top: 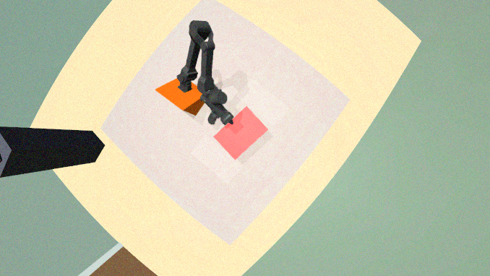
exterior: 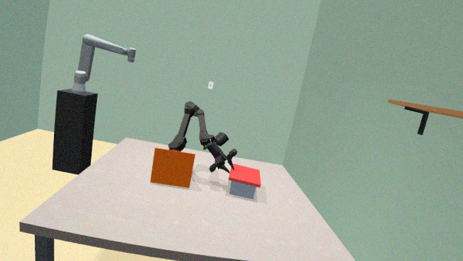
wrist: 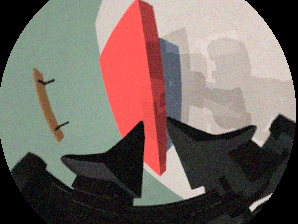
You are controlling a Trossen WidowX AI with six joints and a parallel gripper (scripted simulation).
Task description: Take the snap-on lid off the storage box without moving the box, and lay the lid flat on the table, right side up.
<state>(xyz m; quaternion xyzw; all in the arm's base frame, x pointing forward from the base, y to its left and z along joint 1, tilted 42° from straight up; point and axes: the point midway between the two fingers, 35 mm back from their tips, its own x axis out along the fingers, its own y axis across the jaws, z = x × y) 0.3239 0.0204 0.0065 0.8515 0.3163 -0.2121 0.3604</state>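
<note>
Now: the red lid 80 mm ahead of my gripper tip and 10 mm to the right of it. From my gripper tip the other things lie so: storage box (80 mm ahead, 10 mm to the right, 50 mm below).
</note>
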